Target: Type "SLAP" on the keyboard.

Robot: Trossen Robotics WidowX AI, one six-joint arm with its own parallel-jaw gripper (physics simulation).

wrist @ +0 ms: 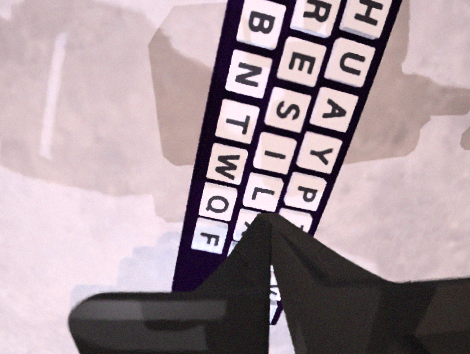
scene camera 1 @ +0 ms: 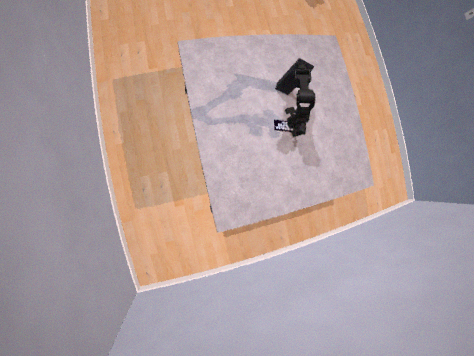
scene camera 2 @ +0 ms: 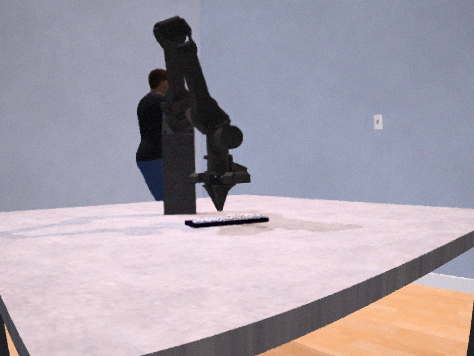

Scene:
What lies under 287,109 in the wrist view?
An S key.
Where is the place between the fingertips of my gripper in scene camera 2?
219,211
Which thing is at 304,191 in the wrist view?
A P key.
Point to an L key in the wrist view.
262,192

